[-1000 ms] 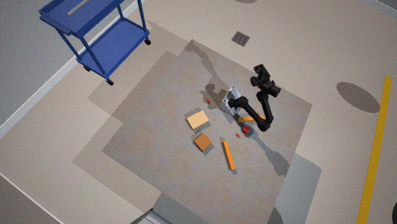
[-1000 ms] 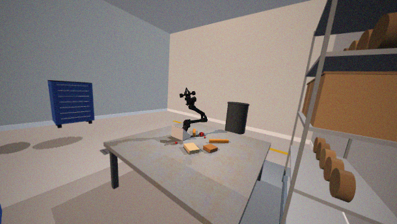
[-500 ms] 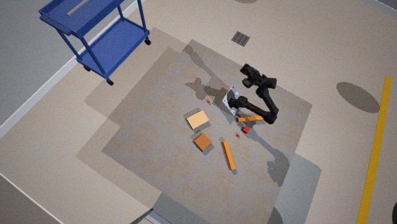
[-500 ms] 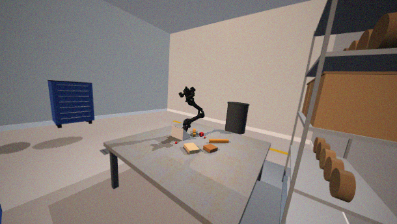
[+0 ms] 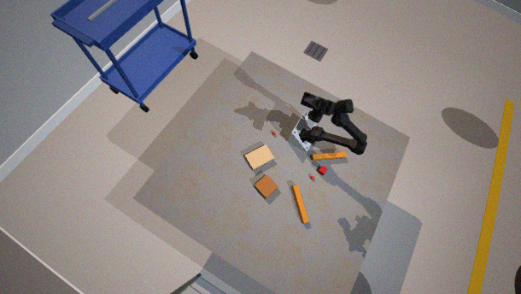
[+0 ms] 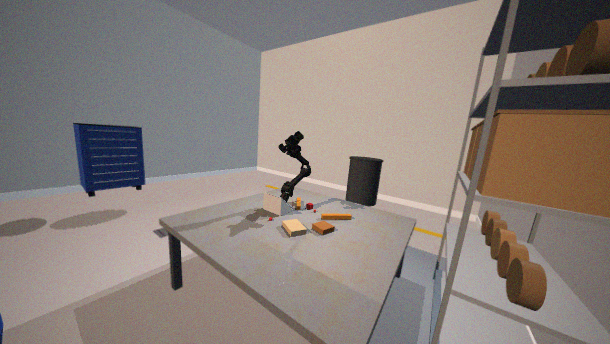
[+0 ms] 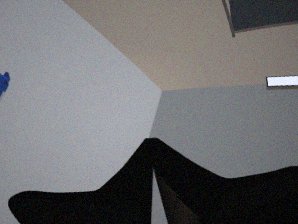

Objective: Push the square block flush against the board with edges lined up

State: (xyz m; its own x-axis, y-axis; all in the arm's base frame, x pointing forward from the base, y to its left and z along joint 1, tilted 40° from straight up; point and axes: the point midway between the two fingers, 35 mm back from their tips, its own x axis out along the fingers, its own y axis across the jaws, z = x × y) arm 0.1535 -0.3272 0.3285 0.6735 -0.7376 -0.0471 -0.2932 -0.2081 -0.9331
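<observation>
Right now my gripper tip is 260 mm short of the orange-brown square block, 80 mm to the right of it and 560 mm above it. Also, from my gripper tip: pale wooden slab (150 mm ahead, 70 mm to the right, 560 mm below).
</observation>
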